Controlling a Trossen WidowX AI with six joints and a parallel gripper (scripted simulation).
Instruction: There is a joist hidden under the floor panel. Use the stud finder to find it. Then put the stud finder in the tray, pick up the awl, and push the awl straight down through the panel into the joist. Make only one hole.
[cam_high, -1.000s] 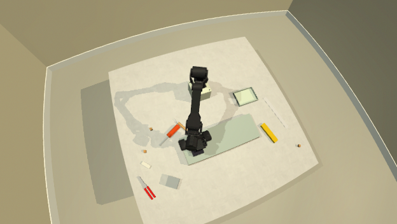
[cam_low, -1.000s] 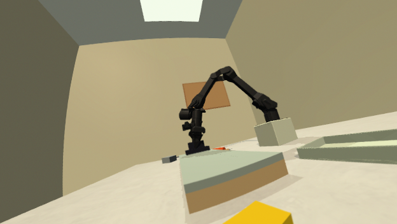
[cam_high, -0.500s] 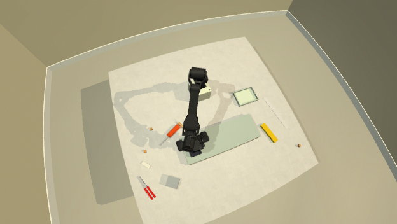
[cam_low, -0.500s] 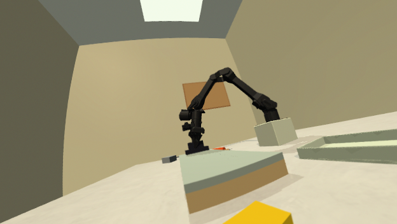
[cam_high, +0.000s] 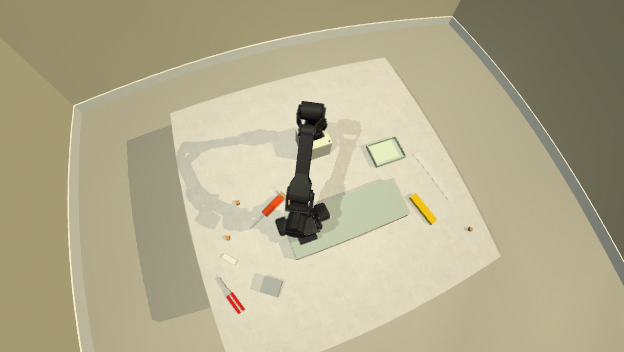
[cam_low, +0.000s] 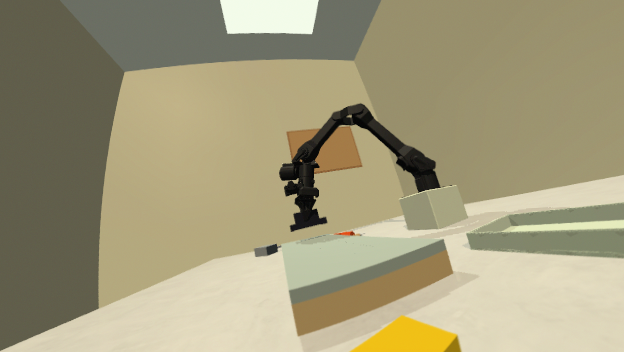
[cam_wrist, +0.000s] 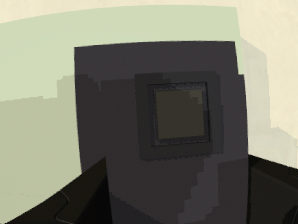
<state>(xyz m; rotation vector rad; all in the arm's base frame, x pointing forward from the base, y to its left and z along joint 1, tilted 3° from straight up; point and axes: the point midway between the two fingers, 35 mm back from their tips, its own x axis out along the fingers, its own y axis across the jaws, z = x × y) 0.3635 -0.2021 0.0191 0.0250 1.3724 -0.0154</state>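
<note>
My gripper tip is 51 cm to the right of the tray, 21 cm past it and 9 cm above it. The rest, counted from my gripper tip: brown stick 20 cm behind, 10 cm below, 2 cm to the right; stud finder 2 cm above, 1 cm ahead; orange-handled tool 14 cm to the right, 13 cm behind, 9 cm below.
</note>
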